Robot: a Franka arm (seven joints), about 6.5 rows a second.
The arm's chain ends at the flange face. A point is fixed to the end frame.
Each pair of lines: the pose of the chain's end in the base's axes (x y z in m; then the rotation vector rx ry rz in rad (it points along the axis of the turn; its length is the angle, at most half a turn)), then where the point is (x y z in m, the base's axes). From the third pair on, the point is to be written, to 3 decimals.
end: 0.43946, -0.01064, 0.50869, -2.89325, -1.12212, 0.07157
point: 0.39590 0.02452 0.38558
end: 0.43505, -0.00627, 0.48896, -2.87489, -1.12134, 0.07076
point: 0.39063 0.03075 0.36671
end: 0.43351, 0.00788, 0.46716, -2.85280, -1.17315, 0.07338
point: 0.388 0.043 0.345
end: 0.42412, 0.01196, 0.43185, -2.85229, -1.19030, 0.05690
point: 0.379 0.047 0.309
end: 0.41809, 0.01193, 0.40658, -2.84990, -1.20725, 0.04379
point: 0.374 0.046 0.283
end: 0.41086, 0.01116, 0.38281, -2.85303, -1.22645, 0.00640
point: 0.370 0.045 0.259
